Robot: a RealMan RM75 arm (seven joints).
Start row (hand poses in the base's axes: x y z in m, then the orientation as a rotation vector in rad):
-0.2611 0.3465 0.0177 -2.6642 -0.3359 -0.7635
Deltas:
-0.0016 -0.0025 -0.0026 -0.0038 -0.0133 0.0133
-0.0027 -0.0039 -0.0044 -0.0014 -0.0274 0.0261
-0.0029 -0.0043 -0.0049 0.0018 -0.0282 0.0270
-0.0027 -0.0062 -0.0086 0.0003 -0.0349 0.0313
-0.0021 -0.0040 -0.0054 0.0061 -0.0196 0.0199
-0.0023 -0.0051 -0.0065 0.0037 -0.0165 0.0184
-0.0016 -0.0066 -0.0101 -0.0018 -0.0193 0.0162
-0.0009 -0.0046 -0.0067 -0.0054 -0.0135 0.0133
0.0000 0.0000 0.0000 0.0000 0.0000 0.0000
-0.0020 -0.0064 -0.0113 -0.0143 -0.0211 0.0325
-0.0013 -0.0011 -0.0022 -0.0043 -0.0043 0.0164
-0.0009 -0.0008 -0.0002 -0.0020 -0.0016 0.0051
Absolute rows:
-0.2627 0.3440 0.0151 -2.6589 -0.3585 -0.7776
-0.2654 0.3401 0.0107 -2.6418 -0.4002 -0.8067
-0.2683 0.3358 0.0058 -2.6203 -0.4414 -0.8363
-0.2710 0.3296 -0.0028 -2.5952 -0.4904 -0.8731
-0.2731 0.3256 -0.0082 -2.5741 -0.5173 -0.8929
-0.2754 0.3205 -0.0147 -2.5565 -0.5426 -0.9088
-0.2770 0.3139 -0.0248 -2.5437 -0.5692 -0.9287
-0.2779 0.3093 -0.0315 -2.5372 -0.5927 -0.9416
-0.2779 0.3093 -0.0315 -2.5372 -0.5927 -0.9416
-0.2799 0.3029 -0.0428 -2.5253 -0.6472 -0.9572
-0.2812 0.3018 -0.0450 -2.5184 -0.6709 -0.9568
-0.2821 0.3010 -0.0452 -2.5167 -0.6788 -0.9569

